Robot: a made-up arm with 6 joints.
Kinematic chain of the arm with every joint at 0, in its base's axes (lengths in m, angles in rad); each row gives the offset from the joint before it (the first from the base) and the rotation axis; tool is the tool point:
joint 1: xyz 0 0 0.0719 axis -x
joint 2: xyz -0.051 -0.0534 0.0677 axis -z
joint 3: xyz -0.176 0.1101 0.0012 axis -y
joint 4: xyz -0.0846 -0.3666 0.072 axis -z
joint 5: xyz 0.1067 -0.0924 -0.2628 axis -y
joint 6: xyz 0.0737 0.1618 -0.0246 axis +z
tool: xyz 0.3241 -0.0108 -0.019
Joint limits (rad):
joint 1: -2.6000..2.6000
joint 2: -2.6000..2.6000
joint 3: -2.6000..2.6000
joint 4: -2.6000..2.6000
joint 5: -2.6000..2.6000
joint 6: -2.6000..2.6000
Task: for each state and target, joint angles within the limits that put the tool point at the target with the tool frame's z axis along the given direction. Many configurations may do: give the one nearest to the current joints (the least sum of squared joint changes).
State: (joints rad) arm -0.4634 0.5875 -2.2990 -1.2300 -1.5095 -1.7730
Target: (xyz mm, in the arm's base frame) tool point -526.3 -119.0 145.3 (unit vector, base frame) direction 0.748 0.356 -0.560
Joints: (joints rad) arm -0.0610 0.4973 -2.2747 -1.3907 -0.7072 -2.0438
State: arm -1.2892 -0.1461 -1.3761 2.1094 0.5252 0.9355
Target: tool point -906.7 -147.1 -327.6 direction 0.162 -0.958 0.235
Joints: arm -1.0835 0.3926 -0.5216 2.6000 -0.3169 0.5050
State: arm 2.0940 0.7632 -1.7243 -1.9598 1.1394 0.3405
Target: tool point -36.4 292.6 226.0 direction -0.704 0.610 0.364
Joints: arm 2.3884 0.5850 -2.5111 -1.6484 1.8159 0.4242
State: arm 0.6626 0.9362 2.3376 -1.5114 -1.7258 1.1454
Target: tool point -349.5 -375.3 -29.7 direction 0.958 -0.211 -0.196
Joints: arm 0.4836 1.4307 2.0507 -1.9255 -1.6481 1.8933
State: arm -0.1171 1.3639 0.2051 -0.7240 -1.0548 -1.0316
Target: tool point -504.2 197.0 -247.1 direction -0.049 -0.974 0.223
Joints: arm -0.0719 1.6688 -0.2995 -0.0540 -0.9751 -1.1204
